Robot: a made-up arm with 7 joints. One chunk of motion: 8 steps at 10 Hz.
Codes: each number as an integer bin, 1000 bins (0 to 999) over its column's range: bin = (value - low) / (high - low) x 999, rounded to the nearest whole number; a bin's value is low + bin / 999 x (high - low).
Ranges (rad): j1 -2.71..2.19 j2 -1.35..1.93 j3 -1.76..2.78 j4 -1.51..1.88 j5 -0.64..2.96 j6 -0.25..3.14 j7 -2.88..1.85
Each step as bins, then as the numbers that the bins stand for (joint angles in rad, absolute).
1 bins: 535 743 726 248 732 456 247
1 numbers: -0.0859 1.0895 1.5393 -0.6684 1.9978 1.2974 -1.7105
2 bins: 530 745 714 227 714 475 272
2 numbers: -0.1104 1.0960 1.4848 -0.7397 1.9330 1.3619 -1.5922
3 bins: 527 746 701 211 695 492 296
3 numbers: -0.1251 1.0993 1.4257 -0.7940 1.8645 1.4195 -1.4785
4 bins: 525 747 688 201 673 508 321
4 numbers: -0.1349 1.1026 1.3666 -0.8279 1.7852 1.4738 -1.3602
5 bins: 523 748 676 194 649 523 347
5 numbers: -0.1447 1.1059 1.3121 -0.8517 1.6987 1.5247 -1.2370
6 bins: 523 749 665 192 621 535 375
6 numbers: -0.1447 1.1092 1.2621 -0.8585 1.5978 1.5655 -1.1045
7 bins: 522 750 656 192 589 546 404
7 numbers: -0.1496 1.1125 1.2212 -0.8585 1.4825 1.6028 -0.9672
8 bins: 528 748 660 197 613 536 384
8 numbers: -0.1202 1.1059 1.2394 -0.8415 1.5690 1.5689 -1.0619
